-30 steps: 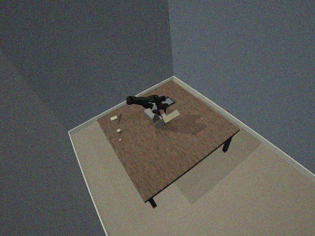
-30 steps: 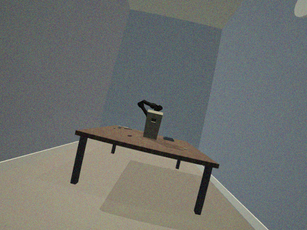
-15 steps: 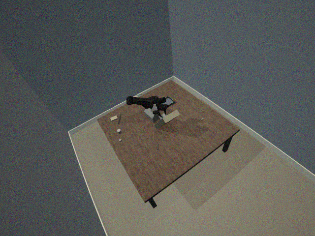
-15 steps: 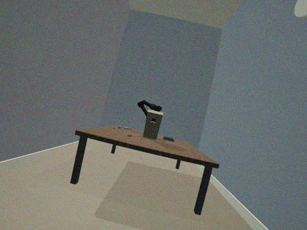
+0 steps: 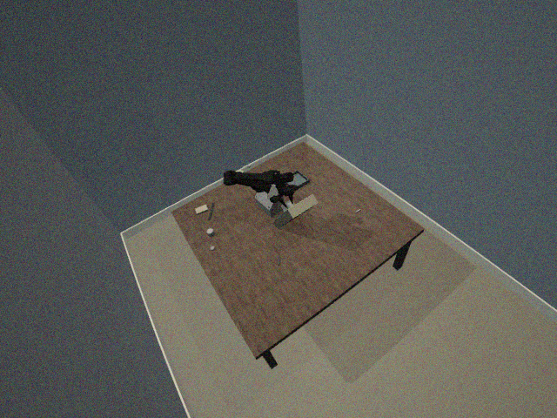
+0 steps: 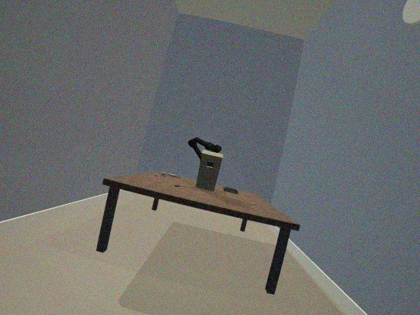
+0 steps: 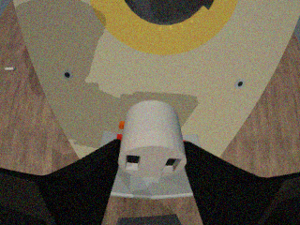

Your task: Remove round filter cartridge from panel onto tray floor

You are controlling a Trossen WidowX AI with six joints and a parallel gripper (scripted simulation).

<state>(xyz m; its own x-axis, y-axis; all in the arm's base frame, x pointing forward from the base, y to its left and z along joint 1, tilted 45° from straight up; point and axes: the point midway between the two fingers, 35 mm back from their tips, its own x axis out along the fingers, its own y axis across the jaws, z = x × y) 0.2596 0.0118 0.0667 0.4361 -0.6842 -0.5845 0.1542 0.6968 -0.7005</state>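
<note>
Now: gripper tip 33 cm to the right of the dark tray, 29 cm past it and 20 cm above it. From my gripper tip the other things lie so: round filter cartridge (right at my gripper tip).
</note>
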